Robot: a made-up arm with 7 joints.
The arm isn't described. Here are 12 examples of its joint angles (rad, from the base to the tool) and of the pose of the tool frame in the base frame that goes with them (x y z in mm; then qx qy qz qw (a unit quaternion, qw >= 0)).
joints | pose
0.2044 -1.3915 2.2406 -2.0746 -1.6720 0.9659 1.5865 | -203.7 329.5 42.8 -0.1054 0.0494 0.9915 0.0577
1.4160 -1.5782 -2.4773 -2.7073 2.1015 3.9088 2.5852 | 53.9 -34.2 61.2 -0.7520 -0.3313 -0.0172 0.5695
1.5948 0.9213 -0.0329 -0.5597 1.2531 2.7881 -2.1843 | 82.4 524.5 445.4 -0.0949 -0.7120 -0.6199 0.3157
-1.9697 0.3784 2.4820 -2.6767 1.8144 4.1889 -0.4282 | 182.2 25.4 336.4 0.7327 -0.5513 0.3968 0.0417
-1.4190 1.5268 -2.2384 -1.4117 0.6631 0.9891 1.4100 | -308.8 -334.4 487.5 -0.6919 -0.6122 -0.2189 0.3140
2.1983 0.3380 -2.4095 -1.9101 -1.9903 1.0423 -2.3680 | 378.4 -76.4 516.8 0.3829 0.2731 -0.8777 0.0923
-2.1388 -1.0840 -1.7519 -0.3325 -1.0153 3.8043 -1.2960 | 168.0 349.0 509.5 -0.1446 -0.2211 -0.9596 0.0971
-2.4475 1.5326 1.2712 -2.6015 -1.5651 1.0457 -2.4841 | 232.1 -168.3 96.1 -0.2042 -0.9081 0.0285 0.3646
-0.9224 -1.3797 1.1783 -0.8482 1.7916 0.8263 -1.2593 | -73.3 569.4 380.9 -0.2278 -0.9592 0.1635 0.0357
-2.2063 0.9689 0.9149 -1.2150 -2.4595 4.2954 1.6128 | -33.1 -384.0 315.0 -0.7725 0.1446 -0.6172 0.0367
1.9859 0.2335 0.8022 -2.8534 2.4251 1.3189 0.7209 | -223.4 37.9 71.2 0.5163 -0.1181 -0.7248 0.4406
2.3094 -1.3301 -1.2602 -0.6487 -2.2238 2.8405 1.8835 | 444.7 -170.5 495.6 -0.4403 0.4970 -0.6476 0.3738
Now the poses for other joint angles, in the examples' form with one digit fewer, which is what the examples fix.
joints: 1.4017 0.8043 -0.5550 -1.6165 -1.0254 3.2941 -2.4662
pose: 182 436 218 -0.643 0.635 0.021 0.428
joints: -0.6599 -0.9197 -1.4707 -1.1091 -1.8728 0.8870 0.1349
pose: -516 -51 493 0.003 0.918 0.397 0.012
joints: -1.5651 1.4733 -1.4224 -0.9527 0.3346 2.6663 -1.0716
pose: -247 -532 282 0.748 -0.281 -0.508 0.322
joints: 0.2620 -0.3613 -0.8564 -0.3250 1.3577 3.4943 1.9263
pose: -164 -155 682 0.285 -0.100 -0.205 0.931
